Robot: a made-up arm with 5 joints.
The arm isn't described. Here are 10 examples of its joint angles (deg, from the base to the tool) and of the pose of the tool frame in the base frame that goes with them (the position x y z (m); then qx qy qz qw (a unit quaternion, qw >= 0)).
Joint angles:
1: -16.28 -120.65 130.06 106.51 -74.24
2: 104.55 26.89 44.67 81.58 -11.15
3: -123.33 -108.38 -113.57 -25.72 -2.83
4: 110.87 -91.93 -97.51 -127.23 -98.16
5: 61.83 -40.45 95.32 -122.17 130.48
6: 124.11 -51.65 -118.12 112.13 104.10
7: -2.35 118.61 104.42 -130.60 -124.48
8: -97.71 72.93 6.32 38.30 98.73
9: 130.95 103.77 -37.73 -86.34 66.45
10: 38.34 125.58 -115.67 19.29 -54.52
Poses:
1: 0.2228 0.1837 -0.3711 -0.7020 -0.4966 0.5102 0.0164
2: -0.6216 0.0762 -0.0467 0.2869 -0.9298 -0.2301 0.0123
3: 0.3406 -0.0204 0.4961 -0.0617 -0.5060 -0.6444 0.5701
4: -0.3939 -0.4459 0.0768 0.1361 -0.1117 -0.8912 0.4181
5: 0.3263 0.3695 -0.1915 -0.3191 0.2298 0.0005 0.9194
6: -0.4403 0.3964 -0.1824 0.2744 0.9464 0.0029 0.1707
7: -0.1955 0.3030 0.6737 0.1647 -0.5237 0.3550 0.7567
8: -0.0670 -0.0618 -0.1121 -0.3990 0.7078 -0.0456 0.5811
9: 0.3900 0.4978 -0.2150 -0.6005 -0.7339 0.2863 0.1372
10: -0.0334 -0.3180 -0.1999 -0.2896 0.4799 -0.7648 0.3175
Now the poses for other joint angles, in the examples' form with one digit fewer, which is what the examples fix.
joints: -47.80 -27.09 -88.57 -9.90 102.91
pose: -0.259 -0.050 0.024 -0.377 -0.246 0.809 0.379
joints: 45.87 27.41 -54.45 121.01 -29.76
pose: -0.539 -0.521 -0.206 -0.421 0.784 -0.440 0.121
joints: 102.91 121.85 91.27 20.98 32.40
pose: 0.247 0.149 0.460 0.463 -0.044 0.131 0.875
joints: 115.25 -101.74 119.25 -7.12 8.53
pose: -0.527 0.153 0.021 -0.314 0.604 0.653 0.332
